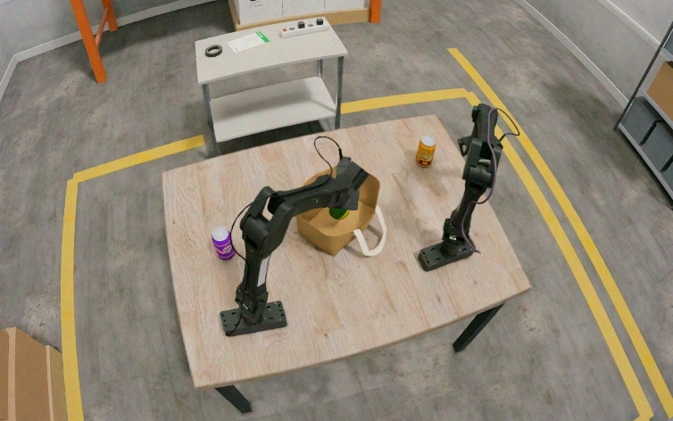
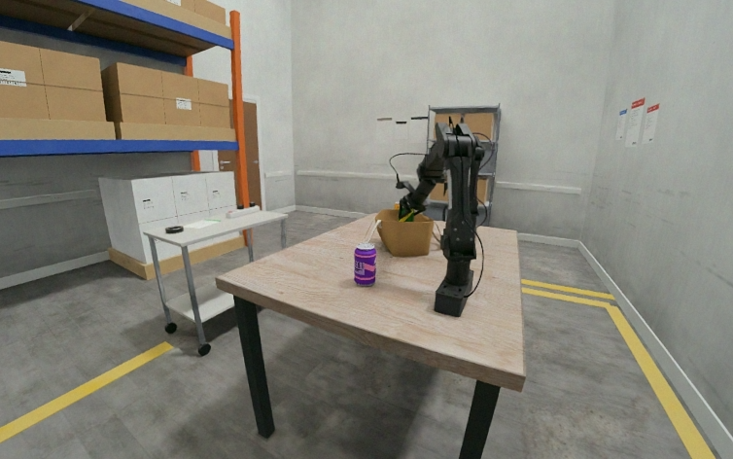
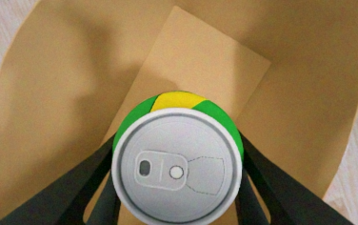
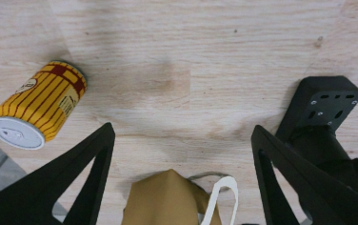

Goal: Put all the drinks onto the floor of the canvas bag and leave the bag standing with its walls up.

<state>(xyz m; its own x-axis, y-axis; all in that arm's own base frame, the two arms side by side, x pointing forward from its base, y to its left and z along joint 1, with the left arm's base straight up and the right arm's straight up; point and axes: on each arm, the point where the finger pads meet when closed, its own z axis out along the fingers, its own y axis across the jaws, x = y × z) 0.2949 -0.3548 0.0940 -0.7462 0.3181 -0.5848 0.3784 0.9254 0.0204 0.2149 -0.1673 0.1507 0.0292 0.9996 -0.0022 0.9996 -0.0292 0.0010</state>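
Observation:
Now: left hand 2 cm short of the purple can, 40 cm to the right of it and 8 cm above it. From my left hand the other things lie so: orange can (15 cm ahead, 41 cm to the right, 8 cm below); green can (2 cm below).

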